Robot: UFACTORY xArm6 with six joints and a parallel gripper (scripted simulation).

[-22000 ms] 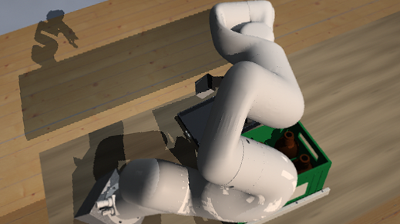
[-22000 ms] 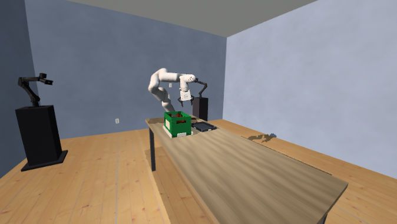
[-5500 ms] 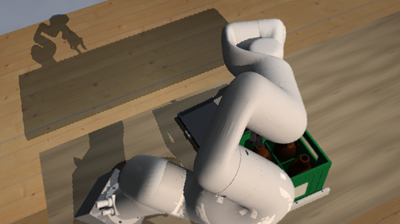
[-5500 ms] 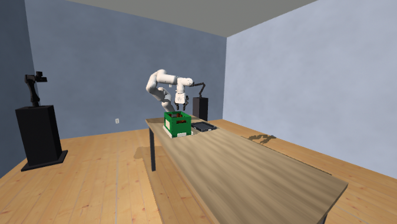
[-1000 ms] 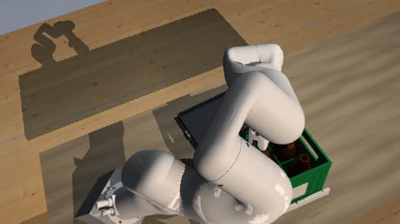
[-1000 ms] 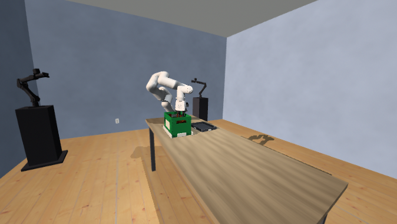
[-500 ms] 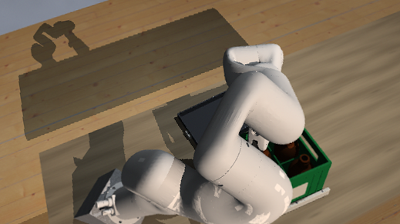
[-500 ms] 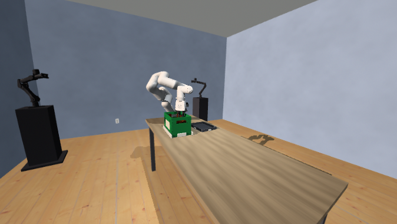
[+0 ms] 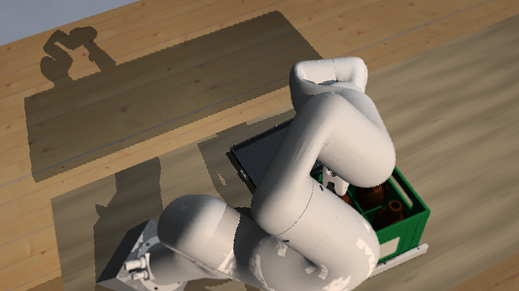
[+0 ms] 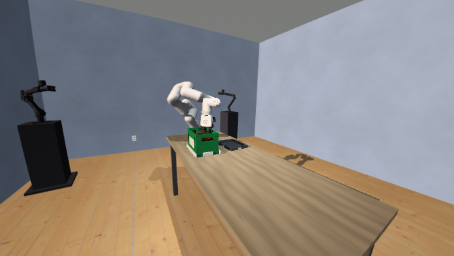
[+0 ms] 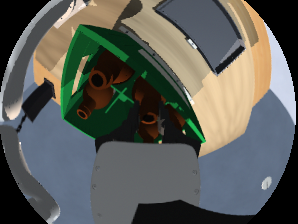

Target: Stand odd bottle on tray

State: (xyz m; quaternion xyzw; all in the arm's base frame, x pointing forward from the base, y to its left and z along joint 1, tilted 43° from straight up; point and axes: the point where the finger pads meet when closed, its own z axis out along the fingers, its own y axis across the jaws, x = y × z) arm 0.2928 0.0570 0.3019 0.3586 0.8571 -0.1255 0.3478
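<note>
My hand is 10 mm past the green crate, 40 mm to the left of it and 70 mm above it. Round my hand: dark tray 20 mm ahead, 250 mm to the left, 150 mm below.
</note>
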